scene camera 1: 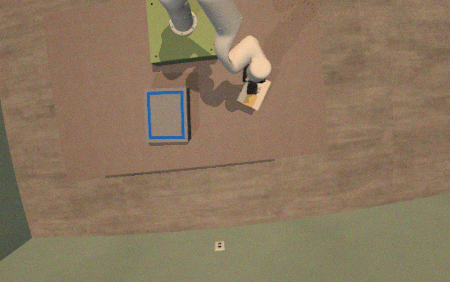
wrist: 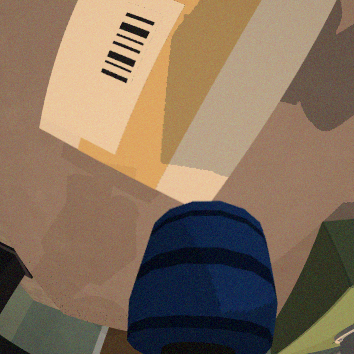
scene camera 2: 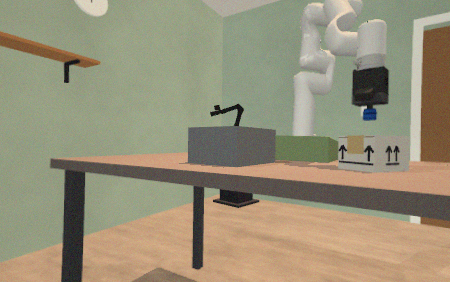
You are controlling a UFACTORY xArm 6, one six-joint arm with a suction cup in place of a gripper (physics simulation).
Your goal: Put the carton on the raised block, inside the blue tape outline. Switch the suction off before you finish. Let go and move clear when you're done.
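Where they show: hand, tool point: (wrist: 206, 248) (scene camera 2: 369, 119); arm's base, link origin: (scene camera 1: 183, 22) (scene camera 2: 302, 139).
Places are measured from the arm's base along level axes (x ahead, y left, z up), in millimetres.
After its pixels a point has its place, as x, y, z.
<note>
The carton (scene camera 1: 261, 99) {331, 389, 6} (scene camera 2: 356, 159) {366, 330, -58} (wrist: 215, 120) {260, 330, 6}, pale with an orange tape strip, a barcode label and black arrows, stands upright on the table, turned at an angle. The suction gripper (scene camera 2: 369, 114) (wrist: 202, 275) has a blue cup, which hangs above the carton in the second scene view with a visible gap; it is open and holds nothing. In the first scene view the arm hides the cup. The raised grey block (scene camera 1: 166, 115) {437, -44, 31} (scene camera 2: 230, 146) {554, 40, -29} stands apart from the carton, with the blue tape outline (scene camera 1: 167, 137) {538, -34, 31} on its bare top.
The green base (scene camera 1: 155, 30) {43, -129, 4} (scene camera 2: 305, 148) {159, 89, -38} (wrist: 325, 320) {59, 143, 4} under the arm stands beyond the block and carton. A thin black jointed object (scene camera 2: 240, 112) shows behind the block in the second scene view. The table's dark edge (scene camera 2: 150, 175) {736, -93, -112} runs along the near side.
</note>
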